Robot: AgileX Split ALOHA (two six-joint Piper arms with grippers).
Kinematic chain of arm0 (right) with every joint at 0, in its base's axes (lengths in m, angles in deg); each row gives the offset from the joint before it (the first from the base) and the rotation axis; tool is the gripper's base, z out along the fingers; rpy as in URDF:
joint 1: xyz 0 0 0.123 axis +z
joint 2: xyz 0 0 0 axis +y
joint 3: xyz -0.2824 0 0.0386 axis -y
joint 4: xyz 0.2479 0 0.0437 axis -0.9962 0 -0.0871
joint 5: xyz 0 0 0 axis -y
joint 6: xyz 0.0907 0 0.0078 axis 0.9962 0 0.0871
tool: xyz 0 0 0 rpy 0 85 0
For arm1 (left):
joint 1: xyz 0 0 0.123 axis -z
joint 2: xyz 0 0 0 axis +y
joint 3: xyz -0.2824 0 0.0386 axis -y
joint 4: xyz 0.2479 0 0.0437 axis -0.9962 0 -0.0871
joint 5: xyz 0 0 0 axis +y
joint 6: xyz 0.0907 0 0.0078 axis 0.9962 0 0.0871
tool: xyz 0 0 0 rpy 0 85 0
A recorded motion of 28 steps. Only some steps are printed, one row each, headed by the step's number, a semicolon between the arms.
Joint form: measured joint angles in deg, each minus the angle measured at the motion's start. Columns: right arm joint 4, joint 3, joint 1, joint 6, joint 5, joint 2; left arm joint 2, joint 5, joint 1, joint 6, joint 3, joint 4.
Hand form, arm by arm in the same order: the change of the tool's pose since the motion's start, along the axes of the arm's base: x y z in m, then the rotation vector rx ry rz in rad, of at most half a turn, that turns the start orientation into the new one. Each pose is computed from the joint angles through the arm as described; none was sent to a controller.
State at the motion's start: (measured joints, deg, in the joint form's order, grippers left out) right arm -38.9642 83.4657 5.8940 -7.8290 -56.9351 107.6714; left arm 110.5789 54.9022 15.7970 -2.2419 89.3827 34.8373
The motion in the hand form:
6: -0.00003 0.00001 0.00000 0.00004 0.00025 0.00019; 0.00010 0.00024 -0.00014 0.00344 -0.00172 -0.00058
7: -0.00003 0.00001 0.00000 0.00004 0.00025 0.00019; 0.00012 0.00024 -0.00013 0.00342 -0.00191 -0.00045
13: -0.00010 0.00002 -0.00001 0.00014 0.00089 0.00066; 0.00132 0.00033 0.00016 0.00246 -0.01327 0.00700
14: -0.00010 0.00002 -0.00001 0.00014 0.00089 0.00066; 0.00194 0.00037 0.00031 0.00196 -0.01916 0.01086
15: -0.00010 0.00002 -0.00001 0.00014 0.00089 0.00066; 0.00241 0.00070 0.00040 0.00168 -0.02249 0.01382
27: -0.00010 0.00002 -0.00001 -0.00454 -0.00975 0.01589; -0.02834 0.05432 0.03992 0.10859 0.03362 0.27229
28: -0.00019 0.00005 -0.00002 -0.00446 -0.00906 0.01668; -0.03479 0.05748 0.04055 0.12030 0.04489 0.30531
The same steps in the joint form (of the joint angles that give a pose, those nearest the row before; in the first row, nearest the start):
6: 0.00 0.00 0.00 0.00 -0.02 0.00; 0.00 -0.05 0.00 0.00 0.00 -0.22
7: 0.00 0.00 0.00 0.00 -0.02 0.00; 0.00 -0.06 0.00 0.00 0.00 -0.22
13: 0.00 0.00 0.00 0.00 -0.06 0.00; 0.00 -0.84 0.00 0.00 0.00 -0.22
14: 0.00 0.00 0.00 0.00 -0.06 0.00; 0.00 -1.25 0.00 0.00 0.00 -0.22
15: 0.00 0.00 0.00 0.00 -0.06 0.00; 0.00 -1.48 -0.04 0.00 0.00 -0.22
27: 0.00 0.00 0.00 -1.10 -0.06 0.00; -10.75 2.23 -4.68 -17.81 -5.09 -12.95
28: 0.00 0.00 0.00 -1.11 -0.12 0.00; -12.17 2.04 -4.68 -20.24 -6.68 -14.39

